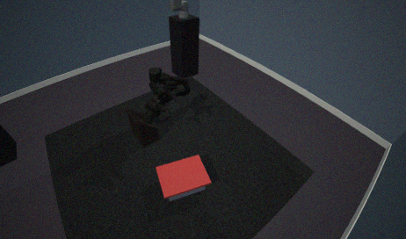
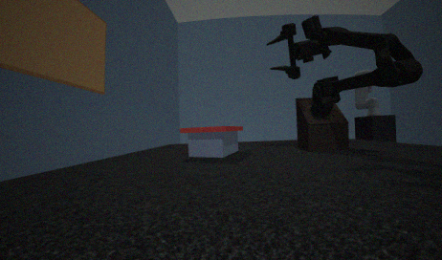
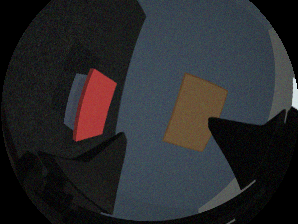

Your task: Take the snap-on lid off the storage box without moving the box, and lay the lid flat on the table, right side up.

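My gripper tip is 24 cm above the red lid, 21 cm short of it and 11 cm to the left of it. Round my gripper tip: storage box (29 cm below, 21 cm ahead, 11 cm to the right).
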